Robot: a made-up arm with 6 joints. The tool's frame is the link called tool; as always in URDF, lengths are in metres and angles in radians.
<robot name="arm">
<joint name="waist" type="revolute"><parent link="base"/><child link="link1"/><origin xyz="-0.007 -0.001 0.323"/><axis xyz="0 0 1"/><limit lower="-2.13" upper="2.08" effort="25" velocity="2.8"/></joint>
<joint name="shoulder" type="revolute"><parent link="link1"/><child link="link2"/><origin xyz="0.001 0.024 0.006" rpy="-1.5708 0 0"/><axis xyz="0 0 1"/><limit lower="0.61" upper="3.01" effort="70" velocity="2.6"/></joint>
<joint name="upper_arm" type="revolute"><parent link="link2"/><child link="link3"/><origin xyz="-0.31 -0.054 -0.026"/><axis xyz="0 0 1"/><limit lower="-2.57" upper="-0.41" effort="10" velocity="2.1"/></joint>
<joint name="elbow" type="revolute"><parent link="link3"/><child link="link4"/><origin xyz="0.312 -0.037 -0.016" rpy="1.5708 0 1.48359"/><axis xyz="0 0 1"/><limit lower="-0.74" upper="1.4" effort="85" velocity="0.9"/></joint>
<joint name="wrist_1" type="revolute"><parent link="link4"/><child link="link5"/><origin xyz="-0.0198 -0.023 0.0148" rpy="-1.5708 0 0"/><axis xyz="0 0 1"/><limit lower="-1.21" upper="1.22" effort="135" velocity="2.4"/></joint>
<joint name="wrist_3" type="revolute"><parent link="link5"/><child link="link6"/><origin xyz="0.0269 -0.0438 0.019" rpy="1.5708 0 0"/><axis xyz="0 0 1"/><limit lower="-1.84" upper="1.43" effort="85" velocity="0.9"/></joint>
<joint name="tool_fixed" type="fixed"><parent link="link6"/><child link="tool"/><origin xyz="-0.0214 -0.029 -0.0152" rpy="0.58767 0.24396 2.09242"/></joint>
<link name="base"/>
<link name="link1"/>
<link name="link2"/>
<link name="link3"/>
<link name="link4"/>
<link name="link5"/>
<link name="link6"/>
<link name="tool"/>
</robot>
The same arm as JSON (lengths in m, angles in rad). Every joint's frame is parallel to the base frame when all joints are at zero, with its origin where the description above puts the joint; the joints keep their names.
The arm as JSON. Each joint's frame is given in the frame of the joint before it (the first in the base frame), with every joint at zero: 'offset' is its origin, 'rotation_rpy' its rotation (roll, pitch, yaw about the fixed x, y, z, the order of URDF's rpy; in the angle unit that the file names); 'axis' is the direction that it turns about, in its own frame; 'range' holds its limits. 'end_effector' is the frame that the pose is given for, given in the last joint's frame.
{"length_unit": "m", "angle_unit": "rad", "chain": [{"id": "waist", "offset": [-0.007, -0.001, 0.323], "rotation_rpy": [0.0, 0.0, 0.0], "axis": "+z", "range": [-2.13, 2.08]}, {"id": "shoulder", "offset": [0.001, 0.024, 0.006], "rotation_rpy": [0.0, 0.0, 0.0], "axis": "+y", "range": [0.61, 3.01]}, {"id": "upper_arm", "offset": [-0.31, -0.026, 0.054], "rotation_rpy": [0.0, 0.0, 0.0], "axis": "+y", "range": [-2.57, -0.41]}, {"id": "elbow", "offset": [0.312, -0.016, 0.037], "rotation_rpy": [0.0, 0.0, 0.0], "axis": [0.9962, 0.0, 0.0871], "range": [-0.74, 1.4]}, {"id": "wrist_1", "offset": [0.013, -0.023, 0.021], "rotation_rpy": [0.0, 0.0, 0.0], "axis": "+y", "range": [-1.21, 1.22]}, {"id": "wrist_3", "offset": [0.046, 0.019, -0.023], "rotation_rpy": [0.0, 0.0, 0.0], "axis": [0.9962, 0.0, 0.0871], "range": [-1.84, 1.43]}], "end_effector": {"offset": [-0.017, -0.029, 0.02], "rotation_rpy": [1.9261, -0.4787, 1.895]}}
